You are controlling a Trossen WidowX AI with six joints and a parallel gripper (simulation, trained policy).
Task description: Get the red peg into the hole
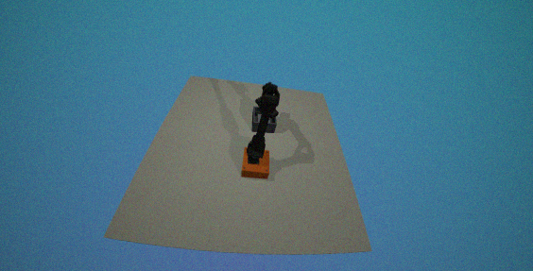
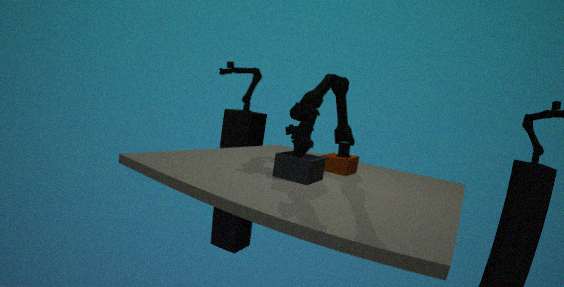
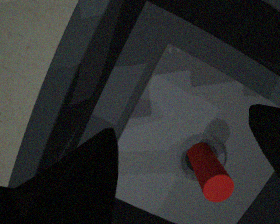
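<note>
The red peg is 20 mm behind my gripper tip, 20 mm to the left of it and 30 mm below it. Round my gripper tip: grey box: 20 mm behind, 20 mm to the left, 50 mm below.
</note>
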